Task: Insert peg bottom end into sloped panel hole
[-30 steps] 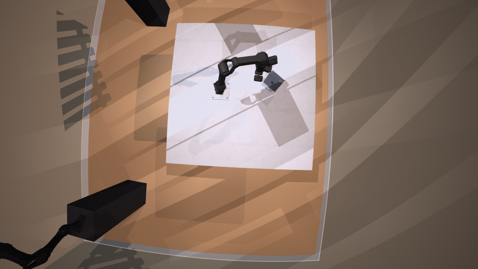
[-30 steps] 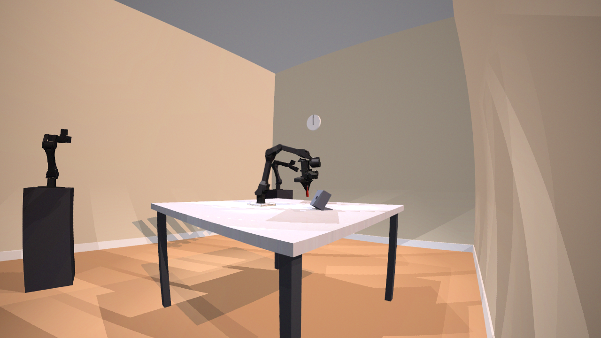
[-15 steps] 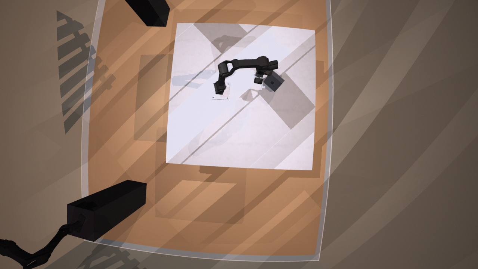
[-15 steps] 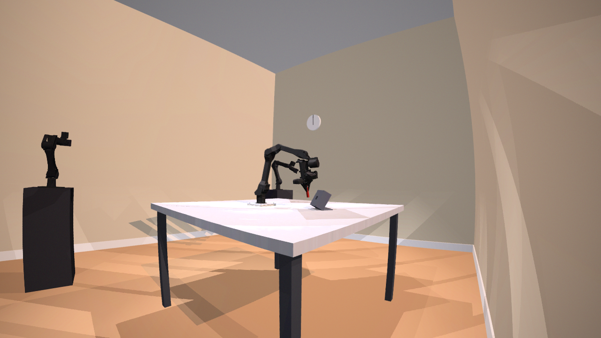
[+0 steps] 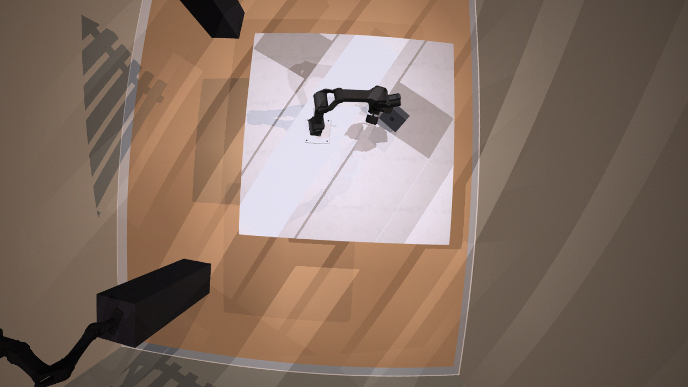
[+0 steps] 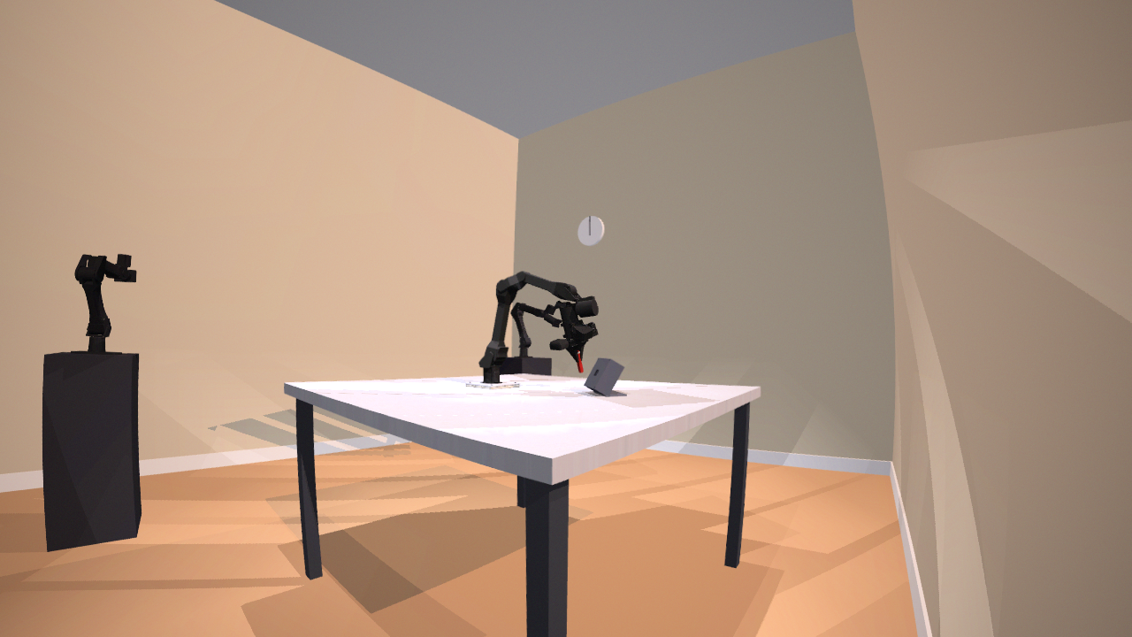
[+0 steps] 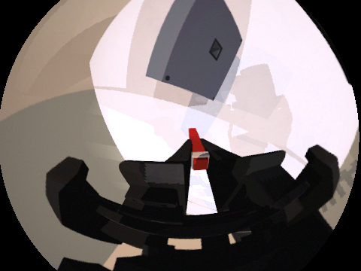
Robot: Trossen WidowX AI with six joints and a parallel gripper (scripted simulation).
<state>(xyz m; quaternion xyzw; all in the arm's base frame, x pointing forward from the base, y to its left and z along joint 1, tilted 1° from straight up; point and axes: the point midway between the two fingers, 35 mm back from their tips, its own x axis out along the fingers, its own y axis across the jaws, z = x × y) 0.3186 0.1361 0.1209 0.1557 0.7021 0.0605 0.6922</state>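
Now: gripper tip 12 cm short of the grey sloped panel, 2 cm to the left of it and 5 cm above it. Also, from my gripper tip: red peg (1 cm to the right, 2 cm above).
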